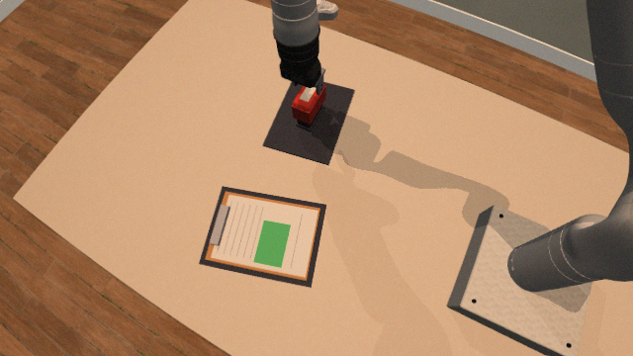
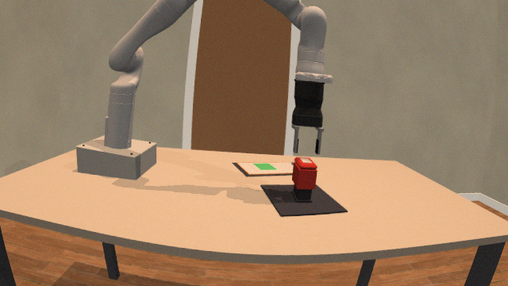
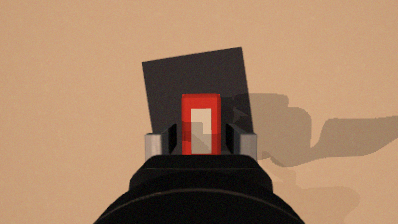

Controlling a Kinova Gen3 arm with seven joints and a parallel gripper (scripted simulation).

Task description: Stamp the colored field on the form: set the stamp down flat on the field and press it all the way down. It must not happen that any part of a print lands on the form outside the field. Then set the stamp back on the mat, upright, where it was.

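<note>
The red stamp is 9 cm below my hand. From my hand the other things lie so: clipboard 32 cm to the left, 13 cm below, 1 cm ahead.
</note>
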